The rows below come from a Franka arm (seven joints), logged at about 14 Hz.
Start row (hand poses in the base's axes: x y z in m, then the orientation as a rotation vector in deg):
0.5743 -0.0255 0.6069 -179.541 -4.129 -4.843
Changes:
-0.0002 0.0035 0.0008 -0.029 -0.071 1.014
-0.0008 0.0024 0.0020 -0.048 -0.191 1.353
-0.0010 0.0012 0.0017 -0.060 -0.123 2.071
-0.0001 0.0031 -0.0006 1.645 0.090 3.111
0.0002 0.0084 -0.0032 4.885 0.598 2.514
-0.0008 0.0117 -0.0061 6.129 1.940 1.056
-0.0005 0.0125 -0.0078 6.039 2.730 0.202
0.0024 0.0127 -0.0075 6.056 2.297 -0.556
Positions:
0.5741 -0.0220 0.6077 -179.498 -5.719 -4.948
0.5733 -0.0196 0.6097 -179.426 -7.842 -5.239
0.5723 -0.0184 0.6114 -179.254 -11.087 -5.418
0.5722 -0.0153 0.6108 -177.161 -15.718 -5.368
0.5724 -0.0069 0.6076 -171.848 -18.830 -4.904
0.5716 0.0048 0.6015 -165.470 -19.305 -2.805
0.5711 0.0173 0.5937 -159.244 -18.379 0.152
0.5735 0.0300 0.5862 -153.117 -16.543 2.173

